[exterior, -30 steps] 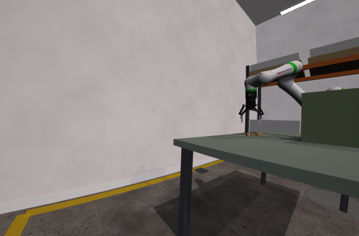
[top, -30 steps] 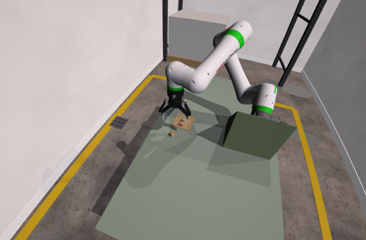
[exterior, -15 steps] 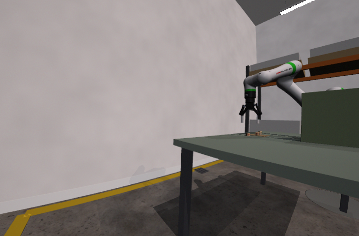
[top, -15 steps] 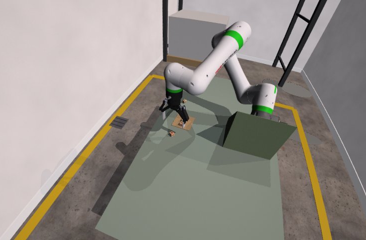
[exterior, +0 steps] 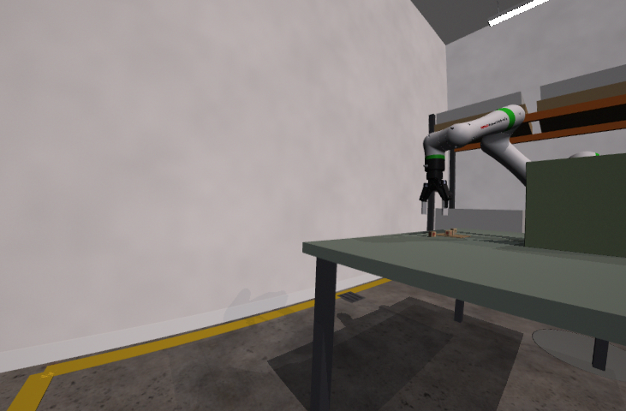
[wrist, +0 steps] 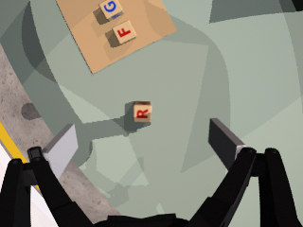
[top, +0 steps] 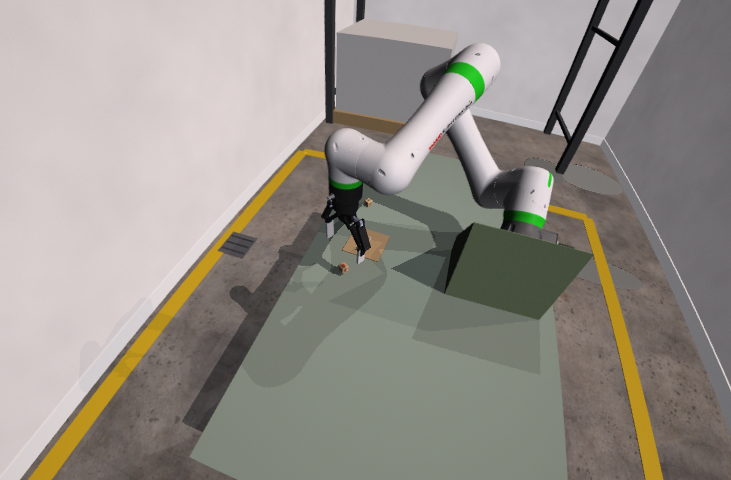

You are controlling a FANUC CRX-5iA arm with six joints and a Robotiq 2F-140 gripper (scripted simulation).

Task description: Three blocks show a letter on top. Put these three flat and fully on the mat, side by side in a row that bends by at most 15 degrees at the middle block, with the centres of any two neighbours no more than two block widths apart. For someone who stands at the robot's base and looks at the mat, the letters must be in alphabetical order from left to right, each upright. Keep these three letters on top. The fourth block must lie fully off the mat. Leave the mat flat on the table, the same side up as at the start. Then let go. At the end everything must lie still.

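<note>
The R block is 10 cm below my hand. Also, from my hand: tan mat (4 cm behind, 15 cm to the right, 12 cm below).
</note>
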